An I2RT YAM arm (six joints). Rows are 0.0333 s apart.
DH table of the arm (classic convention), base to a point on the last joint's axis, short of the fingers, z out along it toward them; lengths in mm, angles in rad. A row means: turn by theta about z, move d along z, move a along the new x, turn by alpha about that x. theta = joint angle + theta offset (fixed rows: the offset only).
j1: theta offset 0; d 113.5; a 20; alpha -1.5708
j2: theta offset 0; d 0; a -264; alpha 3.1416
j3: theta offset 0.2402; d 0; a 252.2; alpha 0
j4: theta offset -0.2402; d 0; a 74; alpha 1.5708
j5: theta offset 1.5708; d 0; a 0; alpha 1.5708
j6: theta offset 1.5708; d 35.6; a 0; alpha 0
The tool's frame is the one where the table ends.
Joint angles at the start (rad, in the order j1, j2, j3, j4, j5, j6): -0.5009 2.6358 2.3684 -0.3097 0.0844 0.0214
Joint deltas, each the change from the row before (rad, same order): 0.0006 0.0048 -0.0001 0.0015 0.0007 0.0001; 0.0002 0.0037 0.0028 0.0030 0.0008 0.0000; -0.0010 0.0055 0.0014 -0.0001 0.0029 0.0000; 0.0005 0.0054 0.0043 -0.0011 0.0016 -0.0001; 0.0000 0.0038 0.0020 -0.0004 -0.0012 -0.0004; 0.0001 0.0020 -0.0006 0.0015 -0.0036 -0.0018; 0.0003 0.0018 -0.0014 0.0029 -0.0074 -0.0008; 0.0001 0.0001 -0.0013 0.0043 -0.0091 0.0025; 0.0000 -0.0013 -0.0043 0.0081 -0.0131 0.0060; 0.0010 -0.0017 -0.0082 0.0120 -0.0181 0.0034; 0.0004 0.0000 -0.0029 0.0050 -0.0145 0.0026; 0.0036 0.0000 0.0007 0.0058 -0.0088 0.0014
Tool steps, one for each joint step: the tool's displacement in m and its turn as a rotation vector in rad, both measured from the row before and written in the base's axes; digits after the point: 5 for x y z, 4 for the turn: 0.00048 0.00011 -0.00266 0.0014 0.0031 0.0000; 0.00056 -0.00020 -0.00089 -0.0014 -0.0016 -0.0005; 0.00001 -0.00080 -0.00269 0.0006 0.0044 -0.0034; 0.00058 -0.00004 -0.00173 0.0002 0.0024 -0.0008; 0.00030 -0.00012 -0.00154 0.0014 0.0018 0.0012; 0.00023 0.00009 -0.00123 0.0010 0.0009 0.0041; 0.00037 0.00030 -0.00127 0.0032 -0.0013 0.0069; 0.00035 0.00024 -0.00012 0.0048 -0.0061 0.0063; 0.00034 0.00034 0.00000 0.0081 -0.0107 0.0076; 0.00065 0.00106 -0.00075 0.0085 -0.0111 0.0143; 0.00045 0.00062 -0.00055 0.0078 -0.0067 0.0112; 0.00153 0.00198 0.00077 0.0021 -0.0086 0.0103
